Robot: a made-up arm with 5 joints. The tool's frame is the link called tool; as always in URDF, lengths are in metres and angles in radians.
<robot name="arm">
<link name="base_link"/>
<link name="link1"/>
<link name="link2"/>
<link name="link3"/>
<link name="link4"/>
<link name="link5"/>
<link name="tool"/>
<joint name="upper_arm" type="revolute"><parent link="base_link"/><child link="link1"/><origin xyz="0 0 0.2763" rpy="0 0 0"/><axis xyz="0 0 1"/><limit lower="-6.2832" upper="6.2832"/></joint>
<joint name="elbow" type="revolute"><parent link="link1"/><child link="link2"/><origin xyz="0 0 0" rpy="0 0 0"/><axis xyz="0 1 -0.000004"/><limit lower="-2.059" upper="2.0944"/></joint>
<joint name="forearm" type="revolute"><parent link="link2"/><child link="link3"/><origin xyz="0.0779 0 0.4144" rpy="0 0 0"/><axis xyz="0 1 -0.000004"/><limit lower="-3.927" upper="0.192"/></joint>
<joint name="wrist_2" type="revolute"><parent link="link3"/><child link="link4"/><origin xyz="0.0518 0 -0.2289" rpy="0 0 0"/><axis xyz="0 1 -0.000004"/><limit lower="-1.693" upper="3.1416"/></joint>
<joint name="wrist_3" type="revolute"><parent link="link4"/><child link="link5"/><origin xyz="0.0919 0 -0.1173" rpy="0 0 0"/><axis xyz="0 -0.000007 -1"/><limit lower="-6.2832" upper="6.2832"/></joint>
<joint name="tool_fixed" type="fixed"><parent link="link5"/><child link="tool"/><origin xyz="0 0 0" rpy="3.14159 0 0"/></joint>
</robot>
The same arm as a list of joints. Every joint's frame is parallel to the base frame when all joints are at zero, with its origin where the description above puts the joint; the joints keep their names.
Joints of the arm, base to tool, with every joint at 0 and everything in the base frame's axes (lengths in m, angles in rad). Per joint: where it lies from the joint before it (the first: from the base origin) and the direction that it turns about. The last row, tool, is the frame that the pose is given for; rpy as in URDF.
upper_arm: axis +z xyz 0 0 0.2763
elbow: axis +y xyz 0 0 0
forearm: axis +y xyz 0.0779 0 0.4144
wrist_2: axis +y xyz 0.0518 0 -0.2289
wrist_3: axis -z xyz 0.0919 0 -0.1173
tool: xyz 0 0 0 rpy 3.1416 0 0
Joint limits (rad, base to tool): -6.2832..6.2832 -2.059..2.0944 -3.927..0.192 -1.693..3.1416 -6.2832..6.2832

